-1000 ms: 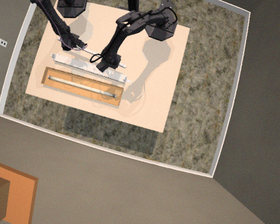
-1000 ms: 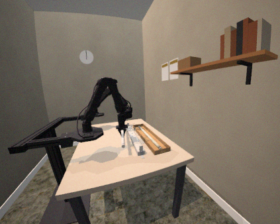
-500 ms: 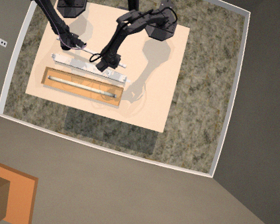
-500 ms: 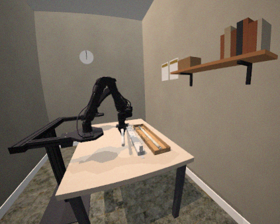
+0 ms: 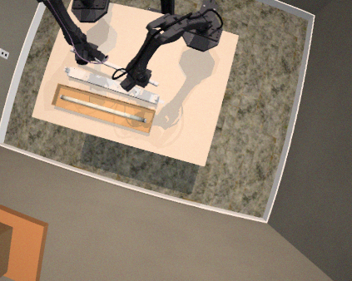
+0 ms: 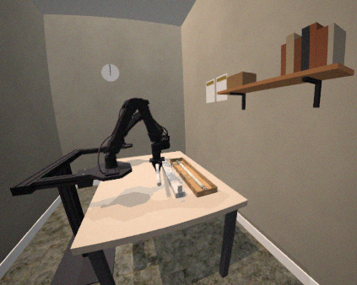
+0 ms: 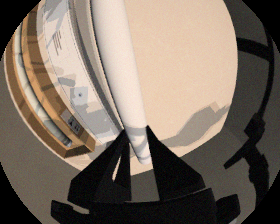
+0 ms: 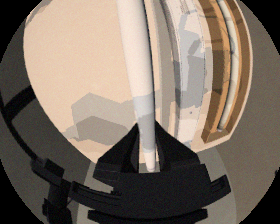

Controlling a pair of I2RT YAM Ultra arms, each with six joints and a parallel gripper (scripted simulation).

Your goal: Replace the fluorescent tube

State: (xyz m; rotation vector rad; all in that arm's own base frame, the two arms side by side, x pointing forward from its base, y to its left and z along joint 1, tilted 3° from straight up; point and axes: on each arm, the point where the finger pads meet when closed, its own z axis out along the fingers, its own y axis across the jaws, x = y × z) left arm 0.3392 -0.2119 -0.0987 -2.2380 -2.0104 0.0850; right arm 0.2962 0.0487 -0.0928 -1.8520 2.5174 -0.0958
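The LED tube is 2 cm ahead of my right hand, 12 cm to the left of it and 1 cm below it. Also, from my right hand: carton (26 cm ahead, 10 cm to the left, 9 cm below); light fixture (11 cm ahead, 11 cm to the left, 6 cm below); old fluorescent tube (27 cm ahead, 10 cm to the left, 10 cm below).
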